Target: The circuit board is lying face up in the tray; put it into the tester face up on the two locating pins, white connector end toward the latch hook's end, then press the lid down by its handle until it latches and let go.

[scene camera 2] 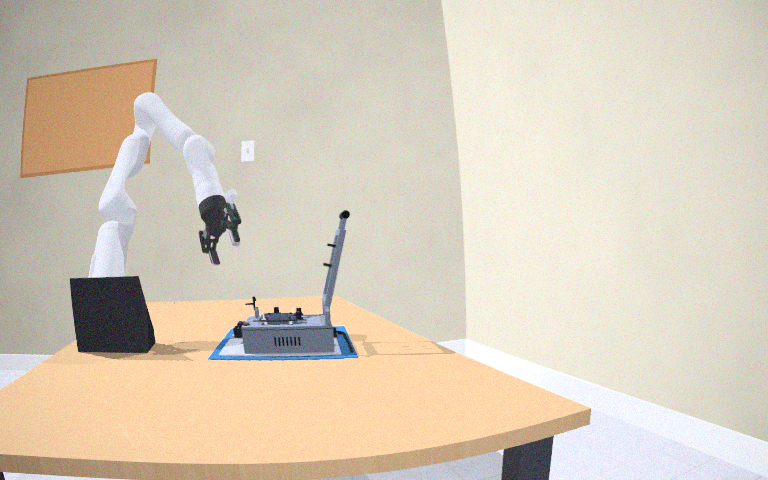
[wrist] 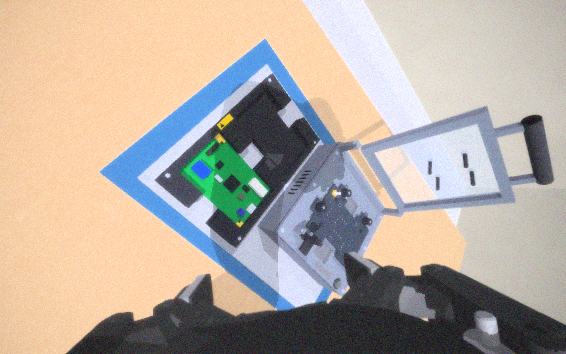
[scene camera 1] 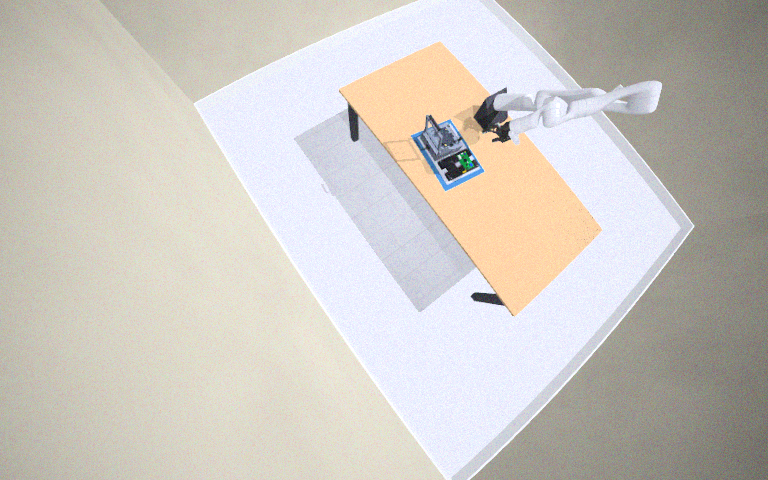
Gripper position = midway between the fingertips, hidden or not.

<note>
My gripper (scene camera 2: 226, 255) is open, holding nothing. Also in view: a green circuit board (wrist: 224, 178). I also see a tester lid (scene camera 2: 333, 265).
The tester lid also shows in the wrist view (wrist: 456, 162). My gripper is seen too in the wrist view (wrist: 280, 278).
</note>
